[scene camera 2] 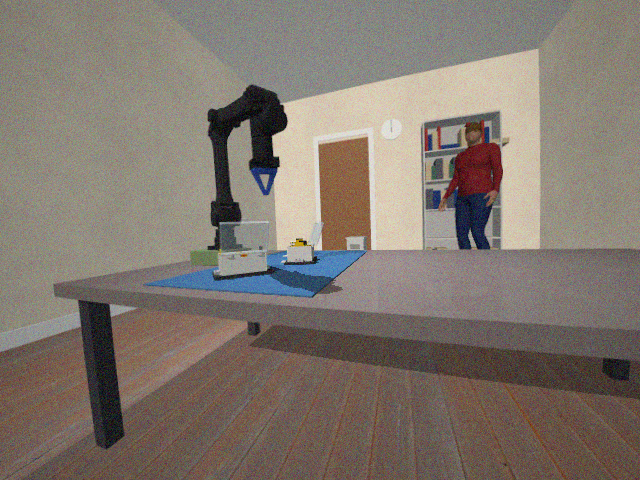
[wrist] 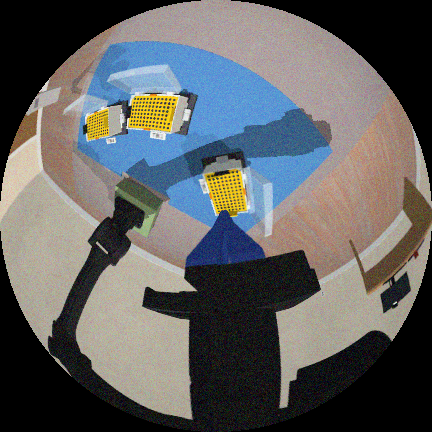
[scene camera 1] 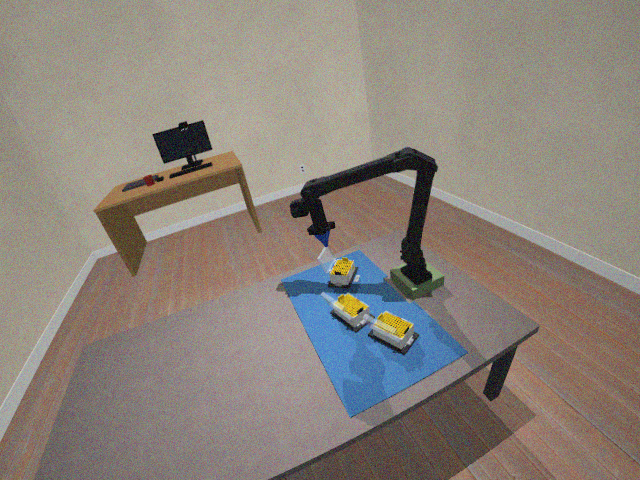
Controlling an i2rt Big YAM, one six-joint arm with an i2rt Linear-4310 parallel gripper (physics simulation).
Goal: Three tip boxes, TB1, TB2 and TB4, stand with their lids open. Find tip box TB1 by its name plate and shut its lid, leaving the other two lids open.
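Seen in the pictures: gripper, fingertip midpoint: [scene camera 2: 266, 195] [wrist: 224, 214] [scene camera 1: 326, 246]; arm's base, origin of the base link: [wrist: 129, 211] [scene camera 1: 416, 274].
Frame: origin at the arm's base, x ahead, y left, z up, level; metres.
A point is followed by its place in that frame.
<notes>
My gripper [scene camera 1: 326, 245] {z 0.172, x 0.312, y -0.196 m} [scene camera 2: 265, 193] {z 0.172, x 0.312, y -0.196 m} [wrist: 224, 214] {z 0.172, x 0.312, y -0.196 m} is shut and empty, pointing down above the back box. That box [scene camera 1: 341, 274] {z 0.007, x 0.271, y -0.187 m} [scene camera 2: 241, 264] [wrist: 226, 191] {z 0.006, x 0.248, y -0.230 m} has its clear lid [scene camera 1: 325, 259] {z 0.053, x 0.302, y -0.279 m} [scene camera 2: 244, 235] {z 0.061, x 0.299, y -0.290 m} [wrist: 261, 200] {z 0.055, x 0.299, y -0.283 m} standing open; its plate is unreadable. The middle box [scene camera 1: 349, 308] {z 0.007, x 0.343, y 0.022 m} [wrist: 152, 113] {z 0.007, x 0.330, y 0.002 m} has a plate that seems to read TB1 in the wrist view; its lid [wrist: 161, 78] {z 0.048, x 0.408, y -0.003 m} is open. The box at the front right [scene camera 1: 392, 330] {z 0.007, x 0.268, y 0.204 m} [wrist: 99, 124] {z 0.007, x 0.257, y 0.169 m} seems to be TB4 by its small plate; its lid [wrist: 85, 103] {z 0.051, x 0.322, y 0.207 m} is open. All three boxes hold yellow racks.
The boxes stand on a blue mat [scene camera 1: 330, 356] {z -0.050, x 0.492, y 0.144 m} [scene camera 2: 191, 281] {z -0.050, x 0.171, y -0.342 m} [wrist: 235, 90] {z -0.050, x 0.454, y -0.118 m} on the grey table [scene camera 1: 196, 372] {z -0.053, x 0.973, y -0.043 m} [scene camera 2: 465, 289] {z -0.053, x 0.789, y -0.306 m}. The green arm base block [scene camera 1: 417, 281] {z 0.014, x 0.037, y 0.054 m} [scene camera 2: 204, 257] {z -0.024, x -0.025, y -0.092 m} [wrist: 140, 206] {z 0.001, x 0.053, y -0.041 m} is beside the mat. A desk with a monitor [scene camera 1: 182, 142] stands beyond the table.
</notes>
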